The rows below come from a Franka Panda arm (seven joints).
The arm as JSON. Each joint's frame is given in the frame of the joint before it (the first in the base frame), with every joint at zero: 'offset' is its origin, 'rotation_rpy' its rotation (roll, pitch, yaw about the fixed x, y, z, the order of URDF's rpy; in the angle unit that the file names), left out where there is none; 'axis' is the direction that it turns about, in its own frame. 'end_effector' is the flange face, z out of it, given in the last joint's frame.
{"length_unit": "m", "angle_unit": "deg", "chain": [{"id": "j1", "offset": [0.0, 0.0, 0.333], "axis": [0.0, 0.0, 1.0]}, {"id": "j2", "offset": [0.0, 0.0, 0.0], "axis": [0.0, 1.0, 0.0]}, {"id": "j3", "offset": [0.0, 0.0, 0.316], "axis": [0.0, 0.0, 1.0]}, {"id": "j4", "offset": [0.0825, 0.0, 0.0], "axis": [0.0, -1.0, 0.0]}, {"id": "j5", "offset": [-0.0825, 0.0, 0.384], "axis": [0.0, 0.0, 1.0]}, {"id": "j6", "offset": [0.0, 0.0, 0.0], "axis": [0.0, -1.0, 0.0]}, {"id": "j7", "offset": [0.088, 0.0, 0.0], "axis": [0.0, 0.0, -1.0]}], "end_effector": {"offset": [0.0, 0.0, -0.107], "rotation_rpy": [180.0, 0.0, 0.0]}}
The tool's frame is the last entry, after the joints.
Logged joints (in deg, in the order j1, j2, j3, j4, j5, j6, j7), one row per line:
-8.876, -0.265, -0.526, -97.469, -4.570, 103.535, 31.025
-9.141, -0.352, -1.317, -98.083, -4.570, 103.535, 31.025
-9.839, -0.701, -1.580, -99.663, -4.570, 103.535, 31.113
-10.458, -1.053, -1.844, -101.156, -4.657, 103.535, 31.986
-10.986, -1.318, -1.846, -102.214, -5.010, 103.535, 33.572
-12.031, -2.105, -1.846, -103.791, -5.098, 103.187, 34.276
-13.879, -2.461, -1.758, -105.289, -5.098, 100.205, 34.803
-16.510, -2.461, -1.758, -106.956, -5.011, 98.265, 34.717
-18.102, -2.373, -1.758, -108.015, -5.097, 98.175, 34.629
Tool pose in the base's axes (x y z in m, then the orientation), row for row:
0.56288, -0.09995, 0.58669, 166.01, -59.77, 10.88
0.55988, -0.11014, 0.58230, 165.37, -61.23, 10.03
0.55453, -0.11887, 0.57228, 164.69, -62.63, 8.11
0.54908, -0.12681, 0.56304, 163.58, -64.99, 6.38
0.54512, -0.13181, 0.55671, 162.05, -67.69, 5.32
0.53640, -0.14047, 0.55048, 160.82, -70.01, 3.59
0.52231, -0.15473, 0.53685, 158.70, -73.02, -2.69
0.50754, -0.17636, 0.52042, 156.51, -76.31, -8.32
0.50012, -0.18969, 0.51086, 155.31, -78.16, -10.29
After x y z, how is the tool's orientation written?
As a rotation vector, in degrees.
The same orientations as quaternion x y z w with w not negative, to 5 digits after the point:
0.93872, -0.33798, 0.06152, 0.02812
0.93586, -0.34651, 0.05676, 0.02943
0.93324, -0.35490, 0.04596, 0.03156
0.92820, -0.36877, 0.03620, 0.03374
0.92166, -0.38499, 0.03026, 0.03752
0.91597, -0.39875, 0.02045, 0.03983
0.90738, -0.41750, -0.01538, 0.04612
0.89672, -0.43722, -0.04767, 0.04954
0.89055, -0.44817, -0.05900, 0.05083

